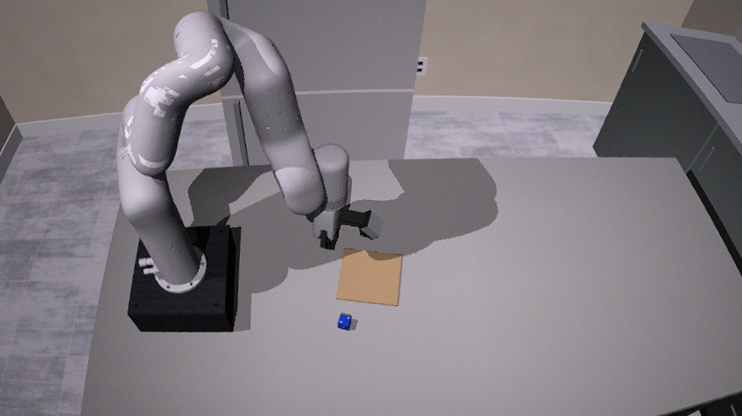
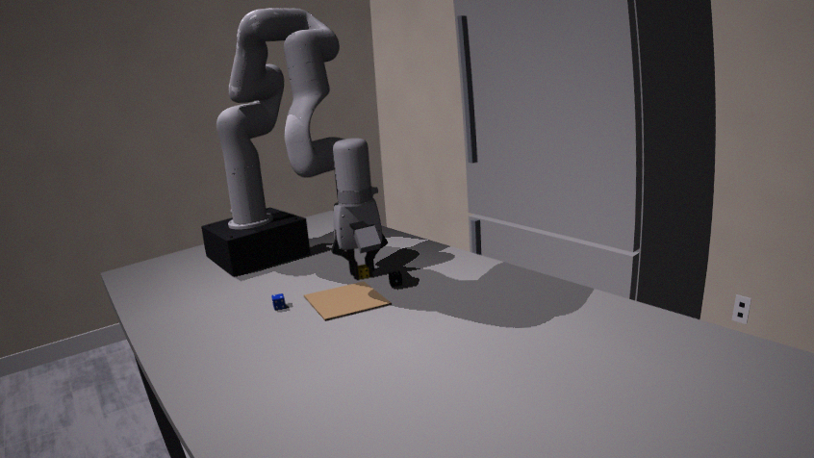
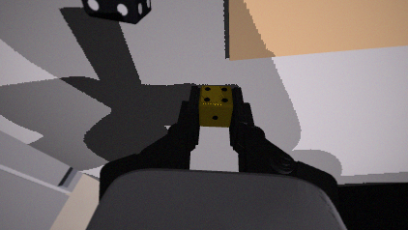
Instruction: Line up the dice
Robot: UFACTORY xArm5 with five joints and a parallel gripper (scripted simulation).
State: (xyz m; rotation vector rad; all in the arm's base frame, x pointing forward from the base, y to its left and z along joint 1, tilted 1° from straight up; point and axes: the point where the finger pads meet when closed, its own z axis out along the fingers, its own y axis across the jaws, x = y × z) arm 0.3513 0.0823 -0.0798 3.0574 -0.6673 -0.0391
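Now: hand 11 cm to the left of the mat, 8 cm short of it and 2 cm above it. Also, from my hand: black die (9 cm ahead, 1 cm to the left, 1 cm below); then blue die (22 cm to the right, 1 cm below, 1 cm behind); then yellow die (1 cm below).
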